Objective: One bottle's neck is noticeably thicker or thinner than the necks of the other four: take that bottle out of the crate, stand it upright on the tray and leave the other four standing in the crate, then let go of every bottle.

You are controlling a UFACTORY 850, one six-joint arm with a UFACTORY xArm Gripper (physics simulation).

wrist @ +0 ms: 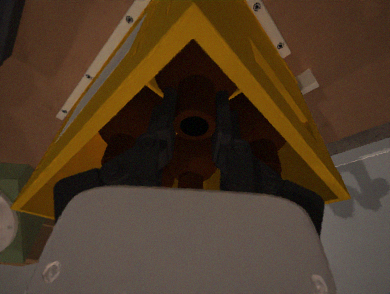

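The yellow crate (196, 22) fills the upper middle of the wrist view, with dark brown bottles standing inside. My gripper (195, 105) reaches down into the crate and is shut on the neck of one brown bottle (194, 114), whose round dark mouth faces the camera between the fingers. Another bottle (191, 179) shows below it, close to the gripper body. Parts of a bottle at the left (119, 146) and a bottle at the right (265, 150) show behind the fingers. The fingers and shadow hide much of the other necks, so their thickness cannot be compared. I cannot make out the tray for certain.
The crate's walls stand close around my fingers. Pale strips with screws (88, 76) (280, 46) run outside both crate sides. A green block (25, 235) with a pale round part is at the left edge. A grey-blue surface (362, 220) lies at the lower right.
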